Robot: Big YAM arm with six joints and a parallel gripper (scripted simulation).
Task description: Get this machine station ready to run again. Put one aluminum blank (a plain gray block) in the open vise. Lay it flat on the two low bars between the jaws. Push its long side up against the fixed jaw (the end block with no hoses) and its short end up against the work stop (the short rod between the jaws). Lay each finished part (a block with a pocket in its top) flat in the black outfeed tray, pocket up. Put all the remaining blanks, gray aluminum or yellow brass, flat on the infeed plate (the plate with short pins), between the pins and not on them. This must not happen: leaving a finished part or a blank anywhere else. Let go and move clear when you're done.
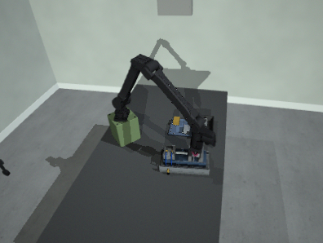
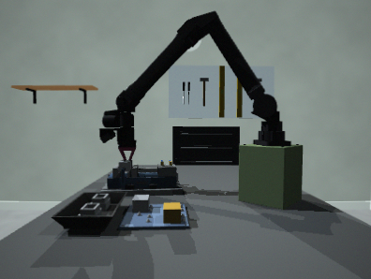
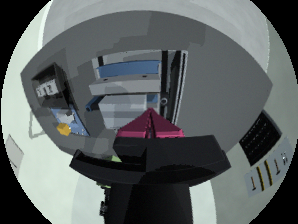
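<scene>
Now: the gray aluminum blank 10 mm ahead of my hand, 40 mm to the left of it and 10 mm below it. The rest, counted from my hand: vise (60 mm behind, 40 mm to the left, 60 mm below); yellow brass blank (140 mm behind, 420 mm to the left, 80 mm below).
</scene>
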